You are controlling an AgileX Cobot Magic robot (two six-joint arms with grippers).
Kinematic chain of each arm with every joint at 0, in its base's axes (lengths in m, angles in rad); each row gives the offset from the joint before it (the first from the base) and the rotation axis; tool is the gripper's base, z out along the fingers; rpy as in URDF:
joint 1: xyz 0 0 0.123 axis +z
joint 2: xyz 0 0 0 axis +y
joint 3: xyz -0.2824 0 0.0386 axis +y
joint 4: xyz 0.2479 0 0.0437 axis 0.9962 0 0.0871
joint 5: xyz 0 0 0 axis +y
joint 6: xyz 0.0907 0 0.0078 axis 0.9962 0 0.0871
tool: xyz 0 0 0 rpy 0 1.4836 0
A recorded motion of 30 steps. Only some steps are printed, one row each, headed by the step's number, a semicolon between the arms.
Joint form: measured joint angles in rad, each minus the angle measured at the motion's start. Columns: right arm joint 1, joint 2, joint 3, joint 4, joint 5, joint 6; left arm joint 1, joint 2, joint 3, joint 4, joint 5, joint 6.
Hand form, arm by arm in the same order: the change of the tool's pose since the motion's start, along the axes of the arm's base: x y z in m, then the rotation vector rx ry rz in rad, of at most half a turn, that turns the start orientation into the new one. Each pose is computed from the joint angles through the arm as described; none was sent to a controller.
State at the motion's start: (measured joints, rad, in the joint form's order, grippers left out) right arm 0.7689 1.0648 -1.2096 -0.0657 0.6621 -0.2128; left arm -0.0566 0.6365 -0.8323 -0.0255 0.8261 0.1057
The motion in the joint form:
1: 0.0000 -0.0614 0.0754 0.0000 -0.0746 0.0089; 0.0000 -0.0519 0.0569 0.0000 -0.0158 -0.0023
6: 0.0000 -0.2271 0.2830 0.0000 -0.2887 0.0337; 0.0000 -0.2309 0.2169 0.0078 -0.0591 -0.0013
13: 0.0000 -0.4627 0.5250 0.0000 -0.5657 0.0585; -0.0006 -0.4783 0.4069 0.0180 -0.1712 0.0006
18: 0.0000 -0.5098 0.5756 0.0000 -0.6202 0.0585; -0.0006 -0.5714 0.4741 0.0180 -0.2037 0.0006
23: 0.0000 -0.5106 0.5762 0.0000 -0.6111 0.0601; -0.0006 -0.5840 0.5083 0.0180 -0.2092 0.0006
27: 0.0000 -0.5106 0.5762 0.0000 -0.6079 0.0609; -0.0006 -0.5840 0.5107 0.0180 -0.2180 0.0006
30: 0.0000 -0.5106 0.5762 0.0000 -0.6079 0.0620; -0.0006 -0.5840 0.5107 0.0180 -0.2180 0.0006
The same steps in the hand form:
1: -0.0095 -0.0087 -0.0051 0.0474 -0.0387 0.0013; -0.0091 0.0005 -0.0112 -0.0027 -0.0106 0.0016
6: -0.0345 -0.0313 -0.0235 0.1825 -0.1480 0.0081; -0.0381 0.0027 -0.0429 0.0018 -0.0733 0.0041
13: -0.0706 -0.0640 -0.0445 0.3866 -0.3265 0.0258; -0.0665 0.0050 -0.0797 0.0029 -0.2431 0.0075
18: -0.0773 -0.0700 -0.0509 0.4217 -0.3632 0.0308; -0.0744 0.0055 -0.0945 -0.0007 -0.3014 0.0082
23: -0.0773 -0.0701 -0.0518 0.4168 -0.3557 0.0297; -0.0731 0.0054 -0.1043 0.0003 -0.2854 0.0081
27: -0.0772 -0.0701 -0.0521 0.4151 -0.3528 0.0293; -0.0727 0.0054 -0.1043 -0.0001 -0.2917 0.0082
30: -0.0772 -0.0701 -0.0521 0.4159 -0.3521 0.0291; -0.0727 0.0054 -0.1043 -0.0001 -0.2917 0.0082

